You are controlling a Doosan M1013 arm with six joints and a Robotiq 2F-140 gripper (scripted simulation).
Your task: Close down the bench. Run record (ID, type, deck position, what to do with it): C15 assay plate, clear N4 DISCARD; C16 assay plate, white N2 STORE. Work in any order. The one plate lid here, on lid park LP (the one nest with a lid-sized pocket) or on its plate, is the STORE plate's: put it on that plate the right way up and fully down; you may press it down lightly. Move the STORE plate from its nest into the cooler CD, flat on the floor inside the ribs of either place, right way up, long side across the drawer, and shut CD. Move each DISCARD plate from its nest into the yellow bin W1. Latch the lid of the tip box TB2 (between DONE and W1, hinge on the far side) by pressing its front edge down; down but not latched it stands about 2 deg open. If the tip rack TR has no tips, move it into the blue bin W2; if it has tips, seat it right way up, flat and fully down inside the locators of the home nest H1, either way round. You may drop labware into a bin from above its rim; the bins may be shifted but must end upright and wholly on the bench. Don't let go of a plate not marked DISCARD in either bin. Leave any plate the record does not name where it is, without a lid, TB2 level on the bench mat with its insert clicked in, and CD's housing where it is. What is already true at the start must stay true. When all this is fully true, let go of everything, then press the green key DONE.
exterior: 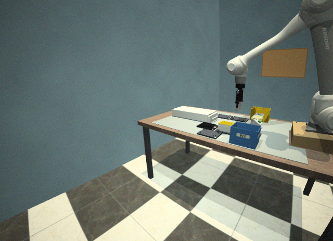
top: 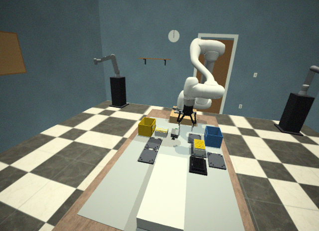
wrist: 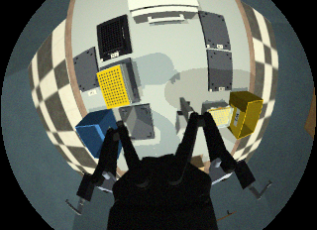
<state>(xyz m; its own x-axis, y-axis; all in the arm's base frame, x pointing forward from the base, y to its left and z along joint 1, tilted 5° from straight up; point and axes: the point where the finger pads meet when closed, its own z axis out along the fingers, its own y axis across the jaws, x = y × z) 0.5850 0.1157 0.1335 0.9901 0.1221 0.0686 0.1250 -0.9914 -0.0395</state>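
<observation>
My gripper is now 30 mm short of the yellow-topped tip rack, 130 mm to the right of it and 130 mm above it. From my hand the other things lie so: black plate: 210 mm ahead, 140 mm to the left, 160 mm below; then tip box TB2: 110 mm behind, 240 mm to the right, 140 mm below; then done key block: 140 mm behind, 110 mm to the right, 130 mm below.
</observation>
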